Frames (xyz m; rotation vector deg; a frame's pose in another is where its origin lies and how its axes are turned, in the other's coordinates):
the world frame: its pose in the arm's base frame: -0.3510 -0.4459 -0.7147 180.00 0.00 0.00
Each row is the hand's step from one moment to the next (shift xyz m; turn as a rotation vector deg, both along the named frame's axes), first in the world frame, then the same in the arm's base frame.
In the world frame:
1: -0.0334 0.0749 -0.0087 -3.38 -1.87 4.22
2: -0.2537 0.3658 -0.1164 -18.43 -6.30 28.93
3: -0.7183 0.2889 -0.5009 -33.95 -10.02 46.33
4: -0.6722 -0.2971 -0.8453 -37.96 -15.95 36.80
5: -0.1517 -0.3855 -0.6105 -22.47 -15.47 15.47
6: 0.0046 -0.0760 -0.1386 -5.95 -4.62 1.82
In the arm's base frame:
1: -0.0334 -0.0749 0.0087 -3.38 1.87 -4.22
2: -0.2537 -0.3658 0.1164 -18.43 6.30 -28.93
3: -0.7183 -0.2889 0.5009 -33.95 10.02 -46.33
4: -0.6722 0.2971 0.8453 -37.96 15.95 -36.80
5: -0.1517 0.3855 0.6105 -22.47 15.47 -15.47
6: 0.0046 0.0760 0.1386 -5.95 4.62 -1.82

